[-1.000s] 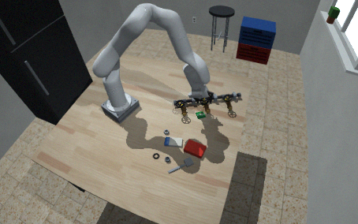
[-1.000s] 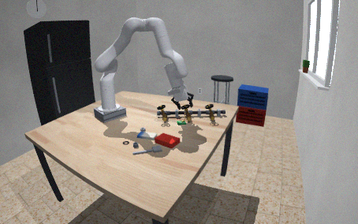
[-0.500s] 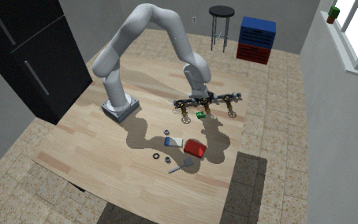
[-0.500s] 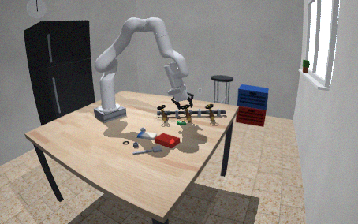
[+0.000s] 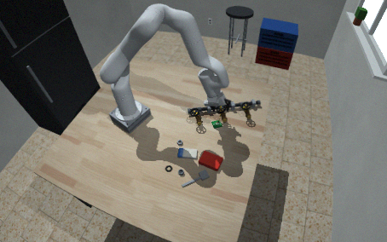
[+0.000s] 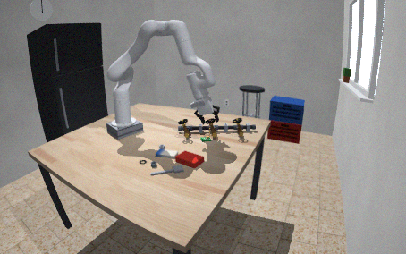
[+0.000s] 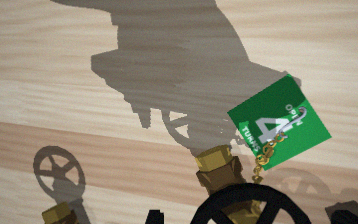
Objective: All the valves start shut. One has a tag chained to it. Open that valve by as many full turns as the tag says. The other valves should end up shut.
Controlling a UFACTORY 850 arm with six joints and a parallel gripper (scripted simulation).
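My gripper is now 20 mm past the green tag, 50 mm to the left of it and 100 mm above it. The rest, counted from my hand: grey scraper (60 mm behind, 440 mm to the right, 100 mm below); red box (10 mm behind, 330 mm to the right, 90 mm below); white block (150 mm behind, 300 mm to the right, 100 mm below).
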